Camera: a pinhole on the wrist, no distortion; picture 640 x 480 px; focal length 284.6 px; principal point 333.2 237.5 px. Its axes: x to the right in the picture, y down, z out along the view. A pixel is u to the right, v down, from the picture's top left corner.
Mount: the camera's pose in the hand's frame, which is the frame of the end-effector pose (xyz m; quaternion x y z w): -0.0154 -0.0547 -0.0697 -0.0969 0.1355 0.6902 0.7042
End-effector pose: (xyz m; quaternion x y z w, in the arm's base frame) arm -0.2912 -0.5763 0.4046 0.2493 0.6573 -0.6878 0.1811
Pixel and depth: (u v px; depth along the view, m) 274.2 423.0 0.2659
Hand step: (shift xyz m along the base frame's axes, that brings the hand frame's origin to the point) 0.1098 -0.2195 0.1163
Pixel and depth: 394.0 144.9 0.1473
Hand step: -0.0270 -0.0547 -0.0406
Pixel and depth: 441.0 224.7 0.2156
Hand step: 0.0358 -0.1122 -0.0780
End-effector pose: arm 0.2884 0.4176 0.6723 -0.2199 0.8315 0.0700 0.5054
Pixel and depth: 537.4 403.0 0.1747
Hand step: 0.0360 0.1615 0.0502
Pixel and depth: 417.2 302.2 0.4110
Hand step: 0.1774 0.2957 -0.0837
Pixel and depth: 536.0 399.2 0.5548
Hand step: 0.1708 0.6562 0.0387
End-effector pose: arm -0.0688 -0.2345 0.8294 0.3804 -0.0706 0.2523 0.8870
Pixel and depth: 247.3 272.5 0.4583
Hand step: 0.0048 -0.3312 0.2502
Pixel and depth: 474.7 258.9 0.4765
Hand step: -0.1608 -0.0360 0.4145
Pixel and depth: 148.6 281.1 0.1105
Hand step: 0.0241 -0.1026 -0.0224
